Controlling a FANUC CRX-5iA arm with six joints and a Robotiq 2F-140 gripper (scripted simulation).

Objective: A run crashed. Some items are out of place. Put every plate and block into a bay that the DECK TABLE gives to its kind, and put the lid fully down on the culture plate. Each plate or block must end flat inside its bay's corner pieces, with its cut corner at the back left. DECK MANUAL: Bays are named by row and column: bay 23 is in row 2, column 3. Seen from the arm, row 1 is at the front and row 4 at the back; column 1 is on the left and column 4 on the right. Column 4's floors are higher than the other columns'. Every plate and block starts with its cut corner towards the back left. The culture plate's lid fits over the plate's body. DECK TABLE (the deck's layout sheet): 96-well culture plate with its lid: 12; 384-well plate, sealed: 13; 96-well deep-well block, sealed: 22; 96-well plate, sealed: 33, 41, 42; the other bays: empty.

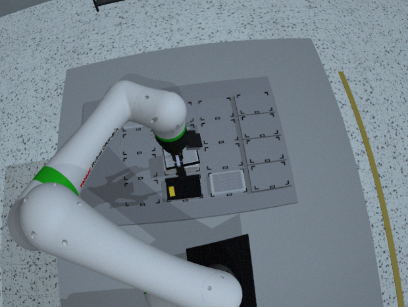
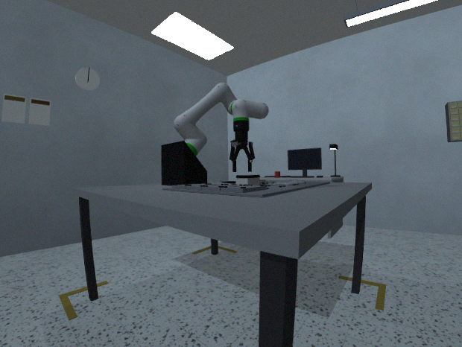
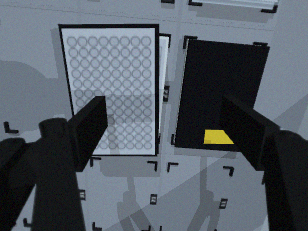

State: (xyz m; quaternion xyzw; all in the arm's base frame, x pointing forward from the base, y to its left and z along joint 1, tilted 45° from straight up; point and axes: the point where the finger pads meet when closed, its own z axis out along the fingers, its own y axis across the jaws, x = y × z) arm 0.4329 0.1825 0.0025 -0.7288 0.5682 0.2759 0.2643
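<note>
Now: the dark-sided plate 50 mm below my hand and 50 mm ahead of it. The rest, counted from my hand: black lid: 80 mm below, 70 mm behind; culture plate: 90 mm below, 70 mm behind; deep-well block: 80 mm below, 40 mm ahead, 10 mm to the left.
</note>
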